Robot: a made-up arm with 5 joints. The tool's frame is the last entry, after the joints. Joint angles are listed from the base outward. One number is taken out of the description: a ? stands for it. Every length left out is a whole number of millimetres.
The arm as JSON. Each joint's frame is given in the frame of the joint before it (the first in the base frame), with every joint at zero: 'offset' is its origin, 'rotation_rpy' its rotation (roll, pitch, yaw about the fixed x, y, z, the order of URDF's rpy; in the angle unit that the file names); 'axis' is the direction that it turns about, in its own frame. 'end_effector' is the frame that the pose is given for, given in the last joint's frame.
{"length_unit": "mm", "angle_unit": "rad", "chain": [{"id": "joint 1", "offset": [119.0, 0.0, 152.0], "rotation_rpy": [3.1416, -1.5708, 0.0], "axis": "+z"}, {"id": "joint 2", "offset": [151.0, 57.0, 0.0], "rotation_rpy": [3.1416, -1.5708, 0.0], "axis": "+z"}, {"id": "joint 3", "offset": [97.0, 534.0, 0.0], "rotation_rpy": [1.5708, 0.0, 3.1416], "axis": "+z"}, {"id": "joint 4", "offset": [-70.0, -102.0, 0.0], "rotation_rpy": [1.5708, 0.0, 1.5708], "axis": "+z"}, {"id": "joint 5", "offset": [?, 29.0, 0.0], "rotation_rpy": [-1.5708, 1.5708, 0.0], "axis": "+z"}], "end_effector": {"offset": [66.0, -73.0, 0.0], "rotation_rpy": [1.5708, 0.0, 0.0]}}
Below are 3 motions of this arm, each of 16 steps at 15 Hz.
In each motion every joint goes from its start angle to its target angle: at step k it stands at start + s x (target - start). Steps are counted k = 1, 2, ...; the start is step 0. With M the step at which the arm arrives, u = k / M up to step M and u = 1 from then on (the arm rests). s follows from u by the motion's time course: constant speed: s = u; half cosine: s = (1 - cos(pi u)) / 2; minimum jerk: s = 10 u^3 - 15 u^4 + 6 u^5.
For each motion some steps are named. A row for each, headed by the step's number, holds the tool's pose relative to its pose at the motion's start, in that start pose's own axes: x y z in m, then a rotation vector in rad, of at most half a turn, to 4 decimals.
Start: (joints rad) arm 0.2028 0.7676 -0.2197 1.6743 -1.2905
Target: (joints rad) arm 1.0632 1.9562 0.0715 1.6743 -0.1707
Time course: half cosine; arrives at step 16
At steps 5, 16:
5: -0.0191 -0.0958 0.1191 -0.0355 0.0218 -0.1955
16: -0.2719 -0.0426 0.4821 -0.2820 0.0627 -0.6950

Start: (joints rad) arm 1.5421 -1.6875 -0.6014 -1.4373 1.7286
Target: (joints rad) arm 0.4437 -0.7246 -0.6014 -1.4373 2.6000
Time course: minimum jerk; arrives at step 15
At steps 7, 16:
7: 0.0648 0.2298 -0.3342 -0.5708 0.6702 0.0048
16: 0.0008 -0.0021 -0.7757 -1.1622 1.5441 -0.5829

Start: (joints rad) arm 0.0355 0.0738 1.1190 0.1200 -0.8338
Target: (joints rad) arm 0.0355 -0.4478 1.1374 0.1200 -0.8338
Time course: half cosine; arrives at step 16
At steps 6, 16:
6: 0.0841 -0.0214 0.0241 0.0466 0.0140 -0.1536
16: 0.2544 -0.1176 0.0703 0.1541 0.0446 -0.4966

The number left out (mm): -97.0
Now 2 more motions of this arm.
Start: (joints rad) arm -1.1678 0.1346 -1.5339 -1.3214 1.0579
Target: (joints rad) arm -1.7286 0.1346 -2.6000 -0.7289 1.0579
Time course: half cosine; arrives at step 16
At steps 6, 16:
6: -0.0043 0.0382 -0.0882 -0.3786 0.0591 0.0306
16: -0.0987 0.1554 -0.2899 -1.0729 -0.0647 0.3084

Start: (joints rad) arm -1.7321 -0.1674 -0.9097 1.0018 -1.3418
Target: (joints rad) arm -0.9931 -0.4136 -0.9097 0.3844 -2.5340
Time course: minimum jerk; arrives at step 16
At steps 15, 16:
15: -0.1275 -0.0421 -0.2428 -0.6833 -0.4740 -0.6277
16: -0.1279 -0.0420 -0.2433 -0.6858 -0.4748 -0.6279

